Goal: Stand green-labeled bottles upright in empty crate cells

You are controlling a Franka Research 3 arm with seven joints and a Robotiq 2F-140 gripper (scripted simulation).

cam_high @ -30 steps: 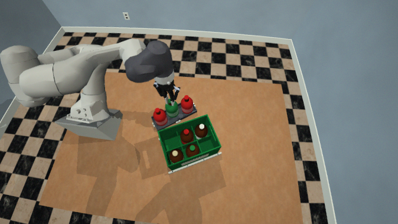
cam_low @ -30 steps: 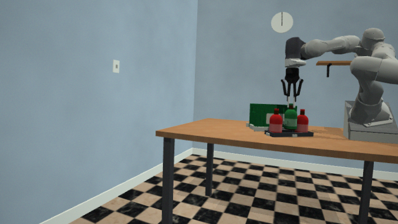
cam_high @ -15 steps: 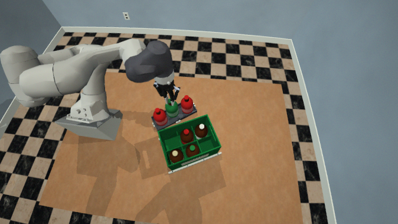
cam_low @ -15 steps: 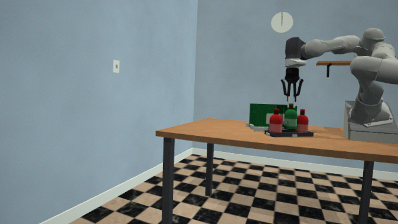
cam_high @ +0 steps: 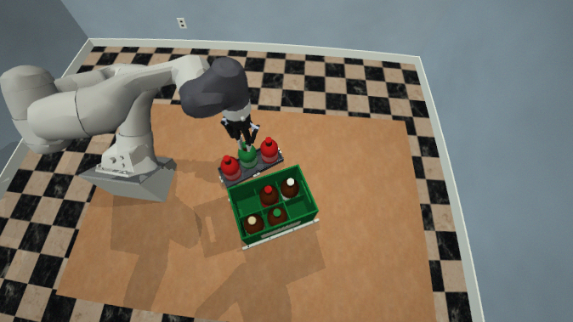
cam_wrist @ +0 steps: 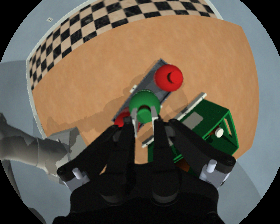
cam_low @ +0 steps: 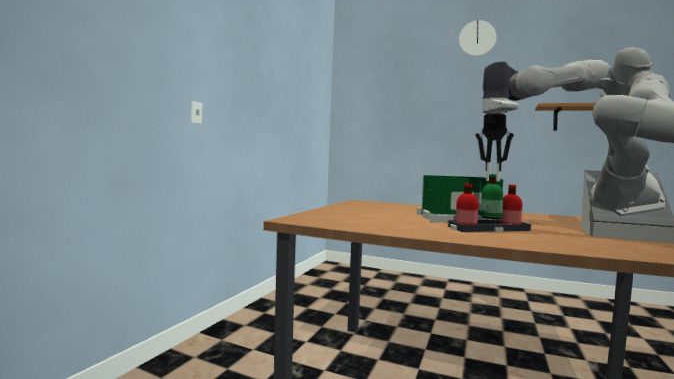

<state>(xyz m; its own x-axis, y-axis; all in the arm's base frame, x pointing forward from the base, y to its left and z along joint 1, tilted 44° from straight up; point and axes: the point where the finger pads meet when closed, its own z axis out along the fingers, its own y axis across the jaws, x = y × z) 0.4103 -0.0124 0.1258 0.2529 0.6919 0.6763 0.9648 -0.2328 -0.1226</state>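
Right now my hand is 90 mm above the green-labeled bottle. Round my hand: green crate 110 mm ahead, 200 mm to the right, 120 mm below; dark tray 190 mm below.
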